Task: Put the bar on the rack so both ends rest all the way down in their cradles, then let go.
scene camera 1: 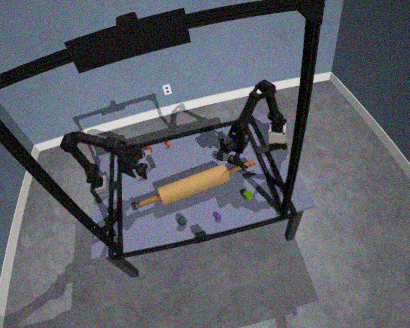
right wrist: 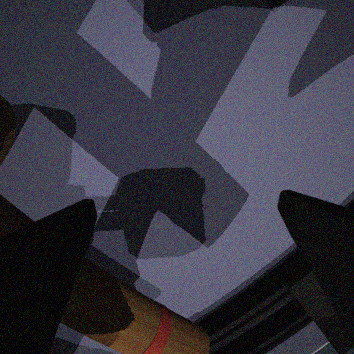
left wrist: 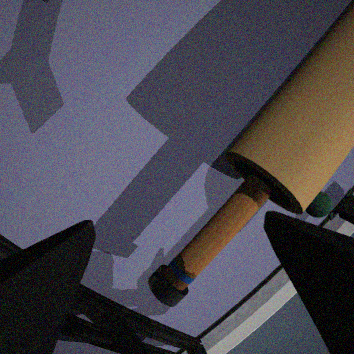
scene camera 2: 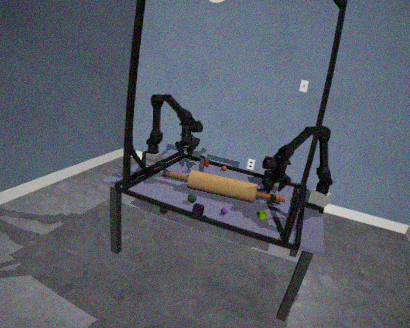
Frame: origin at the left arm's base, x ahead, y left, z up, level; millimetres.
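Seen in the pictures: left gripper, fingertip midpoint: (scene camera 1: 140, 178) (left wrist: 180, 224) (scene camera 2: 185, 158); right gripper, fingertip midpoint: (right wrist: 188, 203) (scene camera 2: 272, 193); left arm's base, link origin: (scene camera 1: 97, 183) (scene camera 2: 152, 152); right arm's base, link origin: (scene camera 1: 277, 128) (scene camera 2: 321, 191).
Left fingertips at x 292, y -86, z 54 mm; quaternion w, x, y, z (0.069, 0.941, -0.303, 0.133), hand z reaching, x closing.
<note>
Offsets run from my left fingertips to a thing's top centre. "spot": to the spot under its first point.
The bar, a wooden rolling pin (scene camera 1: 194, 184) (scene camera 2: 222, 185) (left wrist: 305, 110), lies across the mat in front of the rack. In the right wrist view its red-banded handle {spot: 609 mm ahead, 0 mm left, 72 mm down} (right wrist: 187, 334) shows at the bottom. The rack's grey left upright {spot: 43 mm ahead, 168 mm left, 50 mm down} (scene camera 1: 149, 159) (scene camera 2: 203, 161) stands behind the pin; its right one is hidden near the right gripper. My left gripper (scene camera 1: 143, 172) (scene camera 2: 188, 149) (left wrist: 180, 224) is open and empty, with the blue-banded handle end below and between its fingertips in its wrist view. My right gripper (scene camera 1: 234, 159) (scene camera 2: 272, 186) (right wrist: 188, 203) is open and empty, close behind the right handle.
A red ball (scene camera 1: 148, 149) and an orange ball {160 mm ahead, 321 mm left, 97 mm down} (scene camera 1: 168, 143) lie behind the pin. A dark green ball {175 mm ahead, 253 mm right, 85 mm down} (scene camera 1: 182, 220) (left wrist: 320, 205), a purple ball {360 mm ahead, 269 mm right, 101 mm down} (scene camera 1: 217, 217) and a bright green object {542 mm ahead, 190 mm right, 101 mm down} (scene camera 1: 248, 195) (scene camera 2: 262, 215) lie in front. A black frame (scene camera 1: 165, 245) (scene camera 2: 235, 229) borders the table.
</note>
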